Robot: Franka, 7 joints.
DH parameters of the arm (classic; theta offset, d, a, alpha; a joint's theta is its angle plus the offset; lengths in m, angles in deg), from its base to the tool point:
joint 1: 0 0.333 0 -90
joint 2: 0 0 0 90
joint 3: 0 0.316 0.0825 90
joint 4: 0 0 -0.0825 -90
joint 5: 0 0.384 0 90
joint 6: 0 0 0.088 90
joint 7: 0 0.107 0 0
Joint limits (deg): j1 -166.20..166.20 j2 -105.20..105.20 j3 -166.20..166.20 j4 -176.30..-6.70 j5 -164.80..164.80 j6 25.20..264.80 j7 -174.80..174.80
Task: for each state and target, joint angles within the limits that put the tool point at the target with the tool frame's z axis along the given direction. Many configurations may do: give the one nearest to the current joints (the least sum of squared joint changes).
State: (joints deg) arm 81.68 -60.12 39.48 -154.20 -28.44 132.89 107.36
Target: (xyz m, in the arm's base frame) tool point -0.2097 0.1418 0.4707 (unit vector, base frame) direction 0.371 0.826 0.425
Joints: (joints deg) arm 103.34 -94.13 56.85 -174.28 -61.61 135.82 107.36
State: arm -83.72 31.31 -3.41 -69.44 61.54 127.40 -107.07
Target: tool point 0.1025 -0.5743 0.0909 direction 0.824 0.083 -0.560
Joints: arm -86.00 42.92 1.59 -108.31 70.81 120.03 -107.07
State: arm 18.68 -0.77 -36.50 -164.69 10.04 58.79 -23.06
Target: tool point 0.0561 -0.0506 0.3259 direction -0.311 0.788 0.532
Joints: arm -25.81 -26.63 -48.30 -176.30 13.71 37.41 -23.06
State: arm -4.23 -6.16 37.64 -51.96 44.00 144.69 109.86
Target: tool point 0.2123 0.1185 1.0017 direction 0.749 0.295 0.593
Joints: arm 14.64 -33.01 16.15 -91.45 64.80 191.73 109.86
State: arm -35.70 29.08 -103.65 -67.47 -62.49 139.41 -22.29
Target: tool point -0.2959 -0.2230 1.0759 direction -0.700 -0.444 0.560
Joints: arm -52.90 -12.67 -74.79 -50.47 -62.67 169.48 -22.29
